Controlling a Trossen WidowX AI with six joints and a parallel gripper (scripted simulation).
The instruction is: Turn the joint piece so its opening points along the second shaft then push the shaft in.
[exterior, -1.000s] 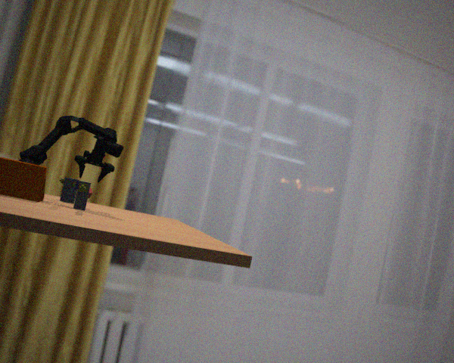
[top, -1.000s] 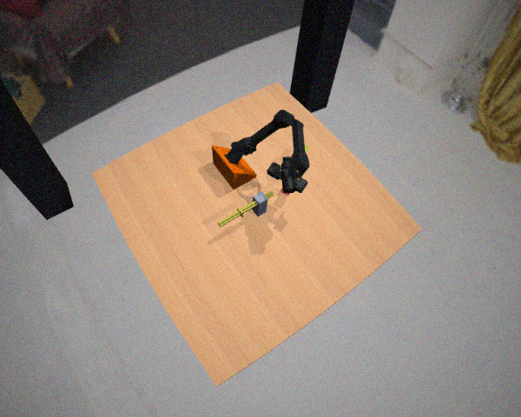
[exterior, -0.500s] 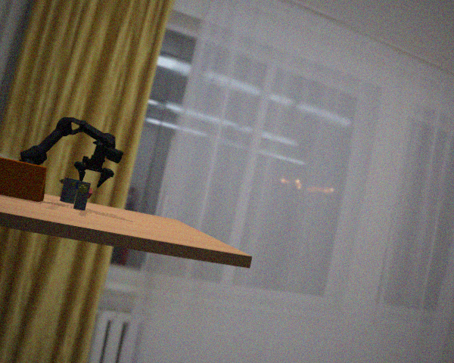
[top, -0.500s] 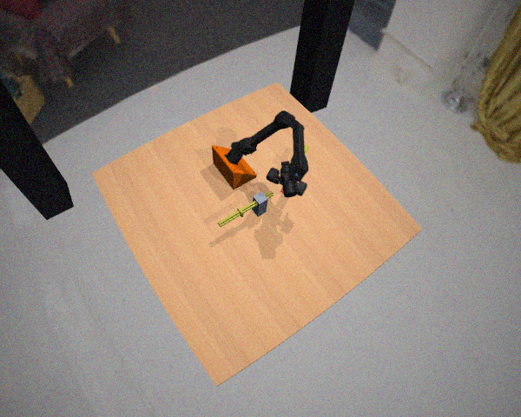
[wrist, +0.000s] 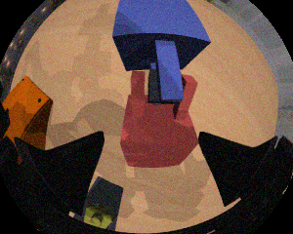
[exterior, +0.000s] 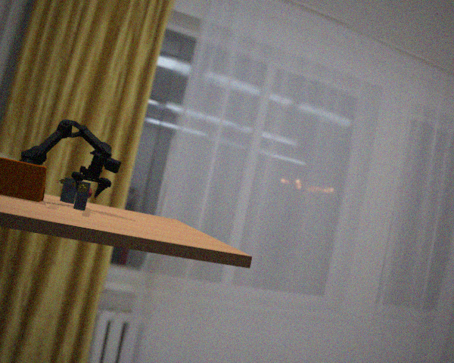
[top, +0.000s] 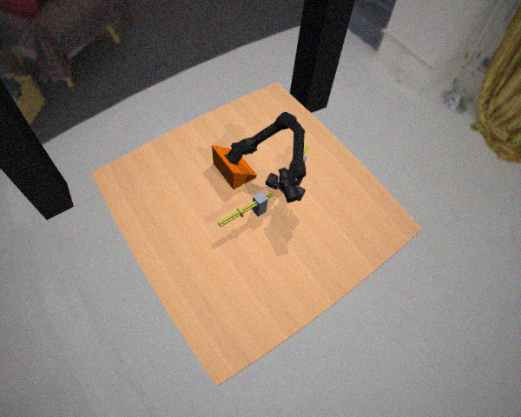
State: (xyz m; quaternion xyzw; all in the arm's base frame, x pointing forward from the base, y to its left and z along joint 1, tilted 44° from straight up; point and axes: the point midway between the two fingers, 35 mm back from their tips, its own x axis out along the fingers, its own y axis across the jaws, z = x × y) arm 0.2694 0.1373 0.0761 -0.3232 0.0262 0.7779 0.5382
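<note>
Now: gripper tip 20 mm below the red square joint piece, 10 mm to the right of it and 10 mm past it.
</note>
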